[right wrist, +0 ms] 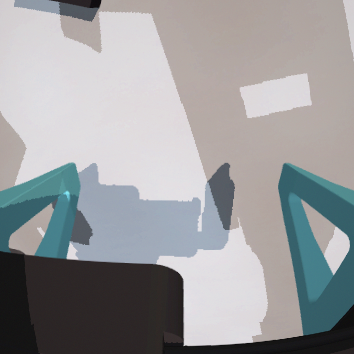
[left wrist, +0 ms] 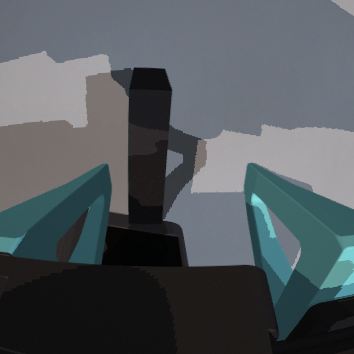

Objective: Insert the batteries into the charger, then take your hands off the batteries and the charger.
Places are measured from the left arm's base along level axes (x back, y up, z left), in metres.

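Pixels of known places: left gripper, fingertip midpoint: [left wrist: 177,174]; right gripper, fingertip midpoint: [right wrist: 178,174].
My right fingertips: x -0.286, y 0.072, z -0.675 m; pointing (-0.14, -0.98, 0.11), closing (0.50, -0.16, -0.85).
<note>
Ahead of a thing's pixels: the offset from my right fingertips to its top centre. "spot": to the spot under its first point. Level surfaces: height alone.
The charger {dz +0.233, dx +0.108, dy -0.032 m} [left wrist: 149,110] is black, with a tall narrow block rising from a dark recessed base, in the left wrist view. The block stands between the finger lines of my left gripper [left wrist: 178,165], nearer the left finger. This gripper is partly open and holds nothing. The charger's lower part is hidden behind the gripper body. My right gripper [right wrist: 178,174] is wide open and empty above the table. No battery can be made out in either view; whether any sits in the hidden part of the charger cannot be told.
The table top {dy -0.072 m} [left wrist: 225,65] [right wrist: 125,100] carries patches of light and shadow, including shadows of the grippers. The edge of a dark object {spot: dz +0.015, dx -0.099, dy -0.060 m} [right wrist: 92,3] shows at the top left of the right wrist view; what it is cannot be told.
</note>
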